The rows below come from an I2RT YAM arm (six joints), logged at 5 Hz.
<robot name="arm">
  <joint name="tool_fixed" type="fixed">
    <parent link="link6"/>
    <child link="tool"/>
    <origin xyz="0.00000 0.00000 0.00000" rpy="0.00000 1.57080 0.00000"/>
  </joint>
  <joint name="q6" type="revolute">
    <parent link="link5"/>
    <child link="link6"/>
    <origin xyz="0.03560 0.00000 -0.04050"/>
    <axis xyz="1 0 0"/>
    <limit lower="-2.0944" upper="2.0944"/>
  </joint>
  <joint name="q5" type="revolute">
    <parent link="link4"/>
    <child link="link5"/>
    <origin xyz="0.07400 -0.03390 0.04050"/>
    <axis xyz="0 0 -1"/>
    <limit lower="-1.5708" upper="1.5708"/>
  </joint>
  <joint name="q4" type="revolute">
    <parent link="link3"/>
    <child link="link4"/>
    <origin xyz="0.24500 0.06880 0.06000"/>
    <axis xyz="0 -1 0"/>
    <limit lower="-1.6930" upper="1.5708"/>
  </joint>
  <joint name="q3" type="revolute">
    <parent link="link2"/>
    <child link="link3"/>
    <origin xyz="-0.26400 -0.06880 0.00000"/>
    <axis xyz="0 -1 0"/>
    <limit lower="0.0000" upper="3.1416"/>
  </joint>
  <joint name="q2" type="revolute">
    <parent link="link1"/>
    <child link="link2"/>
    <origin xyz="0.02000 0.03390 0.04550"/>
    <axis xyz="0 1 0"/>
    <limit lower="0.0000" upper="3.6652"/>
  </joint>
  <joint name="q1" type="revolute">
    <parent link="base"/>
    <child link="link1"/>
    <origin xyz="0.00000 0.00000 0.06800"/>
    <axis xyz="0 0 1"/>
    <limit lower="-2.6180" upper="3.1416"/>
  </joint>
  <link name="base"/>
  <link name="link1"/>
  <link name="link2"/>
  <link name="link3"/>
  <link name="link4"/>
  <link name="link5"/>
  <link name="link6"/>
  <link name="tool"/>
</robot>
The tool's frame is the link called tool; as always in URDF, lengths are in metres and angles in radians.
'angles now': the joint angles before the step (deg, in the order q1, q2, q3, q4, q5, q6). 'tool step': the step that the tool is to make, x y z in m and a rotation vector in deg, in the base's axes. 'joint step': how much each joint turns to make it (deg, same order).
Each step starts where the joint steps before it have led.
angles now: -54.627, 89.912, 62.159, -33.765, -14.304, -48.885
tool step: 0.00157, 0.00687, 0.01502, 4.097, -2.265, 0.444
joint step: 0.562, -1.154, 2.508, -5.071, -3.686, 2.160
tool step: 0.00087, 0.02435, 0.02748, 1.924, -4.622, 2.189
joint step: 2.461, -5.428, 0.642, -3.888, -4.145, 2.688
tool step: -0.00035, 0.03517, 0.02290, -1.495, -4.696, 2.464
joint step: 4.500, -7.740, -2.337, 0.086, -1.119, 3.355
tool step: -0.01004, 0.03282, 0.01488, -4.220, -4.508, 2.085
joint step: 3.735, -8.794, -4.175, 2.157, 0.836, 1.558
